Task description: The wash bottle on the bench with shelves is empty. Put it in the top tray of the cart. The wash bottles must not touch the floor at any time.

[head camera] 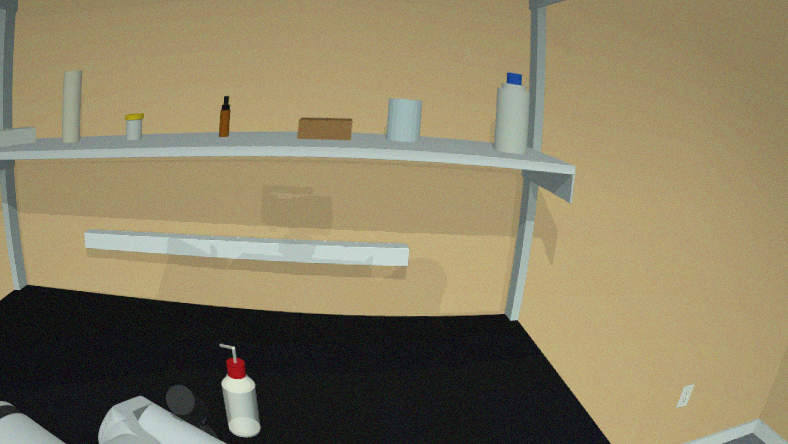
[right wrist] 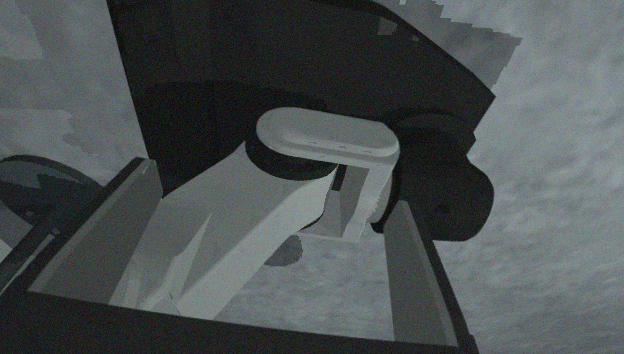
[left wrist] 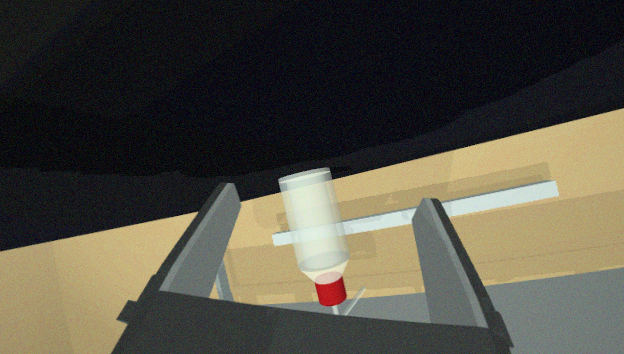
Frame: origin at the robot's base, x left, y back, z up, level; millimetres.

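Seen in the pictures: left gripper, between the fingertips: (left wrist: 324,201); right gripper, between the fingertips: (right wrist: 278,195).
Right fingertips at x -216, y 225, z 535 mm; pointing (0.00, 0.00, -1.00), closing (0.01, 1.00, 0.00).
A point is followed by its place in that frame.
The wash bottle (head camera: 240,405) @[x 210, y -546, z 989 mm] (left wrist: 314,220) @[x 224, y -545, z 965 mm], white with a red cap and a bent spout, stands upright on the black bench top (head camera: 413,375) @[x -95, y -831, z 915 mm] (left wrist: 325,90) @[x 270, y -381, z 915 mm], near the lower edge of the head view. My left gripper (left wrist: 324,201) @[x 253, y -453, z 943 mm] is open and empty. In its wrist view the bottle shows upside down, between the two fingers in the picture and apart from both. In the head view, part of my white left arm (head camera: 159,424) @[x 224, y -255, z 1153 mm] shows left of the bottle. My right gripper (right wrist: 278,195) @[x -216, y 225, z 535 mm] is open and empty, away from the bottle. The cart does not show.
A grey shelf (head camera: 264,151) @[x 211, y -812, z 1363 mm] above the bench holds a blue-capped bottle (head camera: 511,118) @[x -266, y -961, z 1447 mm], a light blue cylinder (head camera: 404,120) @[x -44, y -986, z 1418 mm], a brown box (head camera: 324,129) @[x 116, y -954, z 1393 mm] and several smaller items. A pale rail (head camera: 248,249) @[x 302, y -1069, z 1091 mm] runs along the wall. A grey post (head camera: 523,253) @[x -376, y -1128, z 1105 mm] stands at the bench's right back corner.
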